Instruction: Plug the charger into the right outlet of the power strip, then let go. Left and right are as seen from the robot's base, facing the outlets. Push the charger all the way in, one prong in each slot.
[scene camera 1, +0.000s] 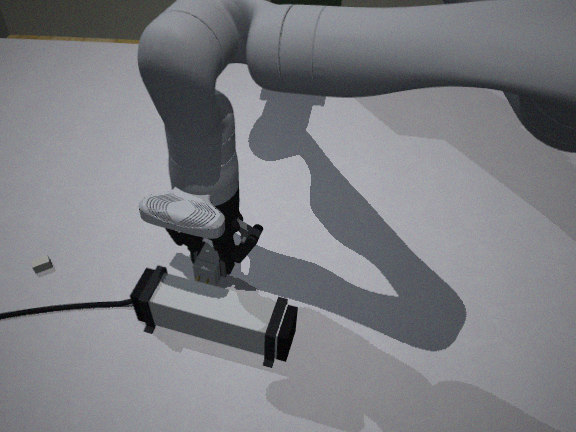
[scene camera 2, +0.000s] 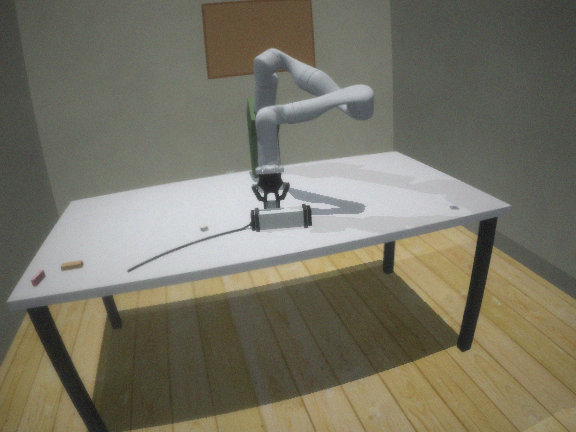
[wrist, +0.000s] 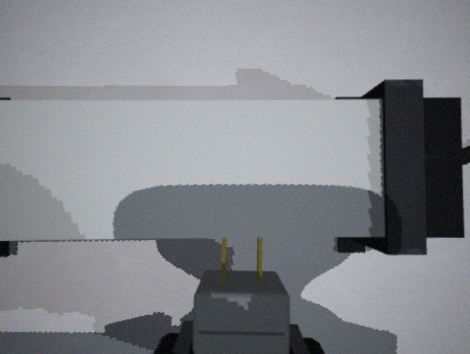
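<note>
The power strip lies on the table, its long pale body capped in black at the ends. Its outlet face and slots are hidden. My gripper is shut on the grey charger, on the base side of the strip. Two brass prongs point at the strip, right of its middle as seen from the base. In the wrist view the prongs show between the charger body and the strip's edge. Whether their tips touch or enter slots is unclear.
A black cable runs from the strip's right end. A small pale block lies beyond that end. Orange and red blocks lie near a table corner. A small grey piece lies opposite.
</note>
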